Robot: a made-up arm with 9 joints. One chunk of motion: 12 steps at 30 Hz.
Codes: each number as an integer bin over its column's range. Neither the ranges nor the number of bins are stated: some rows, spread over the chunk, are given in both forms.
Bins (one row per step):
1: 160 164 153 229 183 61
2: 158 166 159 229 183 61
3: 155 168 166 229 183 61
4: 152 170 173 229 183 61
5: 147 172 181 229 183 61
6: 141 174 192 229 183 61
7: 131 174 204 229 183 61
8: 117 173 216 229 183 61
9: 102 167 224 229 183 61
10: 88 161 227 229 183 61
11: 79 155 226 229 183 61
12: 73 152 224 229 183 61
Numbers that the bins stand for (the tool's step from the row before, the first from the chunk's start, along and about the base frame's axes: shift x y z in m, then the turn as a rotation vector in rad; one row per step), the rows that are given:
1: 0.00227 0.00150 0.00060 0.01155 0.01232 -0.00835
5: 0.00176 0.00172 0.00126 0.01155 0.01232 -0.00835
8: 0.00059 0.00175 0.00208 0.01155 0.01232 -0.00835
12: -0.00114 0.00117 0.00227 0.01155 0.01232 -0.00835
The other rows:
2: 0.00220 0.00156 0.00074 0.01155 0.01232 -0.00835
3: 0.00208 0.00161 0.00091 0.01155 0.01232 -0.00835
4: 0.00196 0.00167 0.00107 0.01155 0.01232 -0.00835
6: 0.00153 0.00178 0.00152 0.01155 0.01232 -0.00835
7: 0.00114 0.00178 0.00180 0.01155 0.01232 -0.00835
9: 0.00000 0.00158 0.00227 0.01155 0.01232 -0.00835
10: -0.00055 0.00142 0.00234 0.01155 0.01232 -0.00835
11: -0.00090 0.00125 0.00232 0.01155 0.01232 -0.00835

